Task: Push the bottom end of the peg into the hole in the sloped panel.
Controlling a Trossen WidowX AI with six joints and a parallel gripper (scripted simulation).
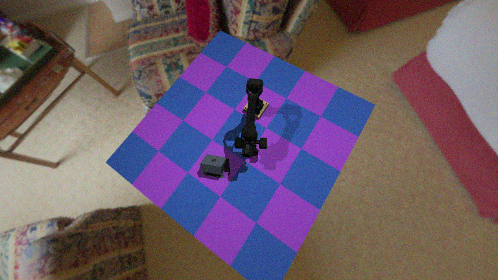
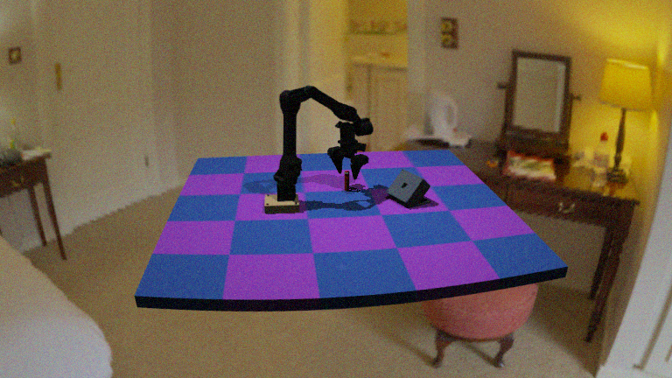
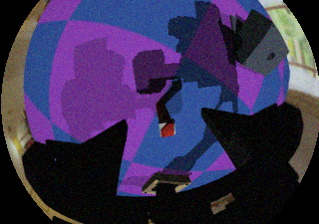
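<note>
My gripper tip is now right at the red peg. Round my gripper tip: dark grey panel 22 cm ahead, 13 cm to the right, 1 cm below.
</note>
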